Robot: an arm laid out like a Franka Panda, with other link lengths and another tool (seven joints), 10 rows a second.
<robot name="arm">
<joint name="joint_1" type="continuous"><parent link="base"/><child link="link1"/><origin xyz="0 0 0.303" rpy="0 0 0"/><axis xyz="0 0 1"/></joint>
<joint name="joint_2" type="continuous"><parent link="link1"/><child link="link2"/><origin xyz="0 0 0" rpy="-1.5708 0 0"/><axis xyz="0 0 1"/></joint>
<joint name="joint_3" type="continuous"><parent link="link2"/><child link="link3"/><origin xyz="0 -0.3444 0" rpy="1.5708 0 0"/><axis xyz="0 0 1"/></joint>
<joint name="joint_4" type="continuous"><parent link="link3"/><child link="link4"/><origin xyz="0.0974 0 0" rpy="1.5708 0 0"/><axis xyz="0 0 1"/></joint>
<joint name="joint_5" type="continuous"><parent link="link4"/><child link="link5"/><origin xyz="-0.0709 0.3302 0" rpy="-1.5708 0 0"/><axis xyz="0 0 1"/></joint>
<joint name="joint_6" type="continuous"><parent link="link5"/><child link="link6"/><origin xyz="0 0 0" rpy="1.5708 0 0"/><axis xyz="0 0 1"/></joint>
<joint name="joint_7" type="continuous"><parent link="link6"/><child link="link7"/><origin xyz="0.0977 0 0" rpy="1.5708 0 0"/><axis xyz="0 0 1"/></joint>
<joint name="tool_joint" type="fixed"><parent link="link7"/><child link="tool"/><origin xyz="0.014 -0.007 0.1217" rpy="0 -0.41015 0.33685"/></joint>
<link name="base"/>
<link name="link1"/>
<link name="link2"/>
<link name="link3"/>
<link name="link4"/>
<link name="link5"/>
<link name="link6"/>
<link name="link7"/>
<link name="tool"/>
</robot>
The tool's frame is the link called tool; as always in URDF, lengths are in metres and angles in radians. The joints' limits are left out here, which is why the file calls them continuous.
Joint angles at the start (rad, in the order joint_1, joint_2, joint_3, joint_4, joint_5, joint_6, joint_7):
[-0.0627, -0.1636, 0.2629, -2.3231, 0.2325, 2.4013, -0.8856]
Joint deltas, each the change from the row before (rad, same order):
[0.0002, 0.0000, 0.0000, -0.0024, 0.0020, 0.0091, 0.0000]
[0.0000, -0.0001, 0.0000, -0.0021, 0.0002, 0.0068, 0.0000]
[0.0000, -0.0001, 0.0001, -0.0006, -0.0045, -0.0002, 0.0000]
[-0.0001, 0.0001, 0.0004, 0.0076, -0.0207, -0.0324, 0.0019]
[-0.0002, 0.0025, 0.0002, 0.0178, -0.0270, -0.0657, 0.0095]
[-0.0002, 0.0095, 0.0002, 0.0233, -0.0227, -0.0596, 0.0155]
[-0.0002, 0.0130, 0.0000, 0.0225, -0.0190, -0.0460, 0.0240]
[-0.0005, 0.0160, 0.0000, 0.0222, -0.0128, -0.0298, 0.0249]
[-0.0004, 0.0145, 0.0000, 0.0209, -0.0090, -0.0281, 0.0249]
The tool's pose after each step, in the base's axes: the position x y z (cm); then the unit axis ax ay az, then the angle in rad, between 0 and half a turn. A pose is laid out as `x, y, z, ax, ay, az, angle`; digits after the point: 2 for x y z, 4 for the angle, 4 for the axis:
47.08, 11.65, 44.00, 0.9538, 0.2935, -0.0637, 3.1111
47.10, 11.63, 44.00, 0.9542, 0.2929, -0.0615, 3.1099
47.08, 11.63, 43.97, 0.9538, 0.2941, -0.0620, 3.1062
46.91, 11.71, 43.87, 0.9507, 0.3008, -0.0750, 3.0951
46.65, 11.81, 43.70, 0.9463, 0.3072, -0.1008, 3.0868
46.65, 11.90, 43.55, 0.9430, 0.3088, -0.1243, 3.0831
46.83, 11.93, 43.37, 0.9417, 0.3042, -0.1436, 3.0823
47.22, 11.95, 43.24, 0.9421, 0.2967, -0.1562, 3.0848
47.57, 11.97, 43.15, 0.9428, 0.2882, -0.1678, 3.0893

